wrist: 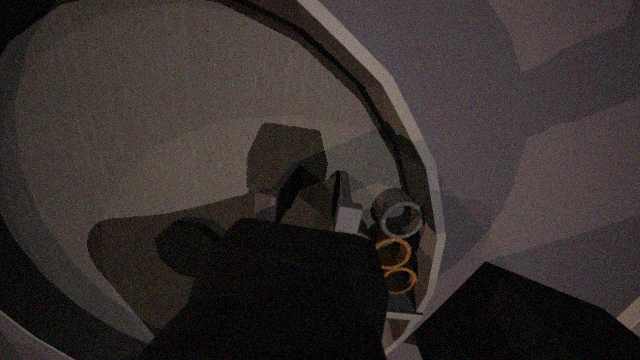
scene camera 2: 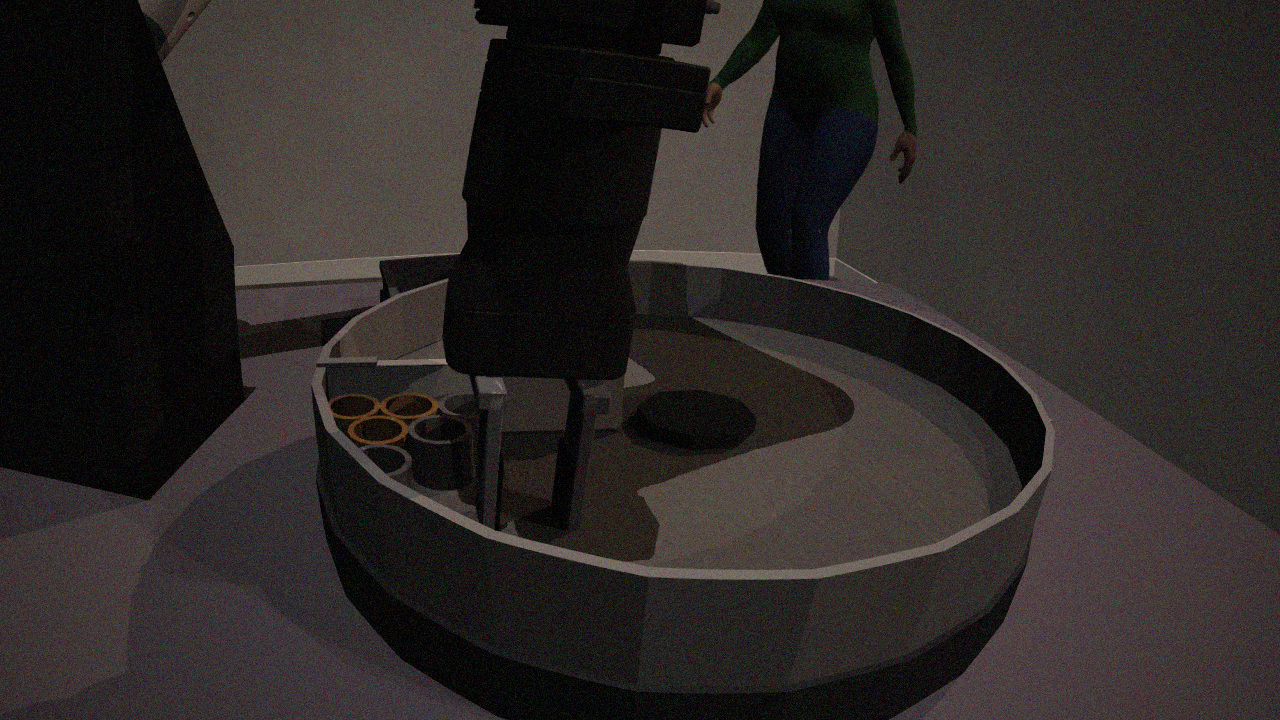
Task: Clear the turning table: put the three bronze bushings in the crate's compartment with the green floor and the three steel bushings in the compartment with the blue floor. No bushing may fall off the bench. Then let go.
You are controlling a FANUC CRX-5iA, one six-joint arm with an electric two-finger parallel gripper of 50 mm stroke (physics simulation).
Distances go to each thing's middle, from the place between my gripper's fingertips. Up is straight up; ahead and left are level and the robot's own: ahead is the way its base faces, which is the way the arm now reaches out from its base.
Right now the turning table [wrist: 140,140] is 13 cm ahead of my hand, 11 cm to the left of it and 1 cm below it. From my hand the other things lie so: crate [scene camera 2: 399,275] 44 cm to the left, 4 cm behind, 3 cm below.
